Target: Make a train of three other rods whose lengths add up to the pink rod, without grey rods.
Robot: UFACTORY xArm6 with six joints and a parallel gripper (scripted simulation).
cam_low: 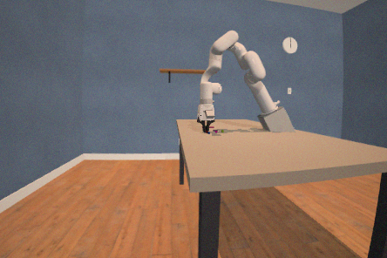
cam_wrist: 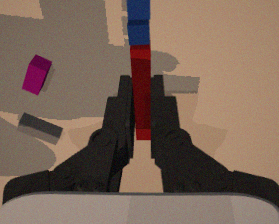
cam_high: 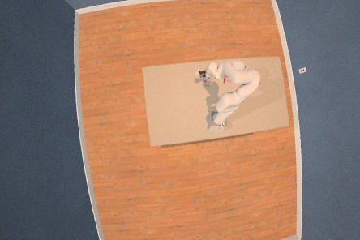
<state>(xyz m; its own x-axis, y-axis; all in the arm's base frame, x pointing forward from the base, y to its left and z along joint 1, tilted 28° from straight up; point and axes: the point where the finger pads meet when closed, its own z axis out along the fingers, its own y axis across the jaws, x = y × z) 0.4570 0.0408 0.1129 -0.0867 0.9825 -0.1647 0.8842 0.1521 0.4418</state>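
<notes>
The red rod lies 20 mm below my hand. Also, from my hand: lime rod: 110 mm behind, 20 mm below; grey rod: 70 mm behind, 40 mm to the right, 20 mm below; magenta rod: 60 mm behind, 10 mm to the left, 20 mm below.
</notes>
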